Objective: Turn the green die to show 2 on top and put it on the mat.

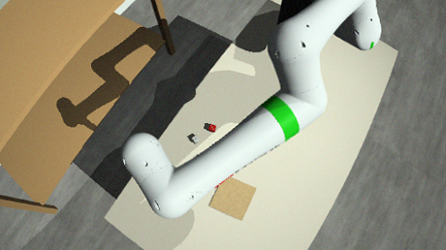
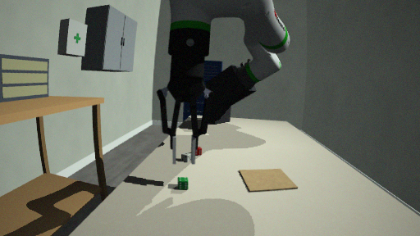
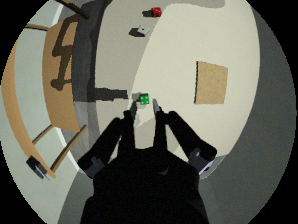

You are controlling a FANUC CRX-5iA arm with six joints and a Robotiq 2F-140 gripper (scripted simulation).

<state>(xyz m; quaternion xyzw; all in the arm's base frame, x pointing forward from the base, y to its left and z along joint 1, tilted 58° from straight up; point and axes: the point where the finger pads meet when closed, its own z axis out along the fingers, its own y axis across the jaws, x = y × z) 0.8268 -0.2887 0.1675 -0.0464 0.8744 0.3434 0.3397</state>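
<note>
Now: the green die 90 mm below my hand. Also, from my hand: red die 270 mm behind, 90 mm below, 40 mm to the right; then mat 210 mm to the left, 120 mm behind, 100 mm below; then grey die 190 mm behind, 90 mm below, 60 mm to the right.
</note>
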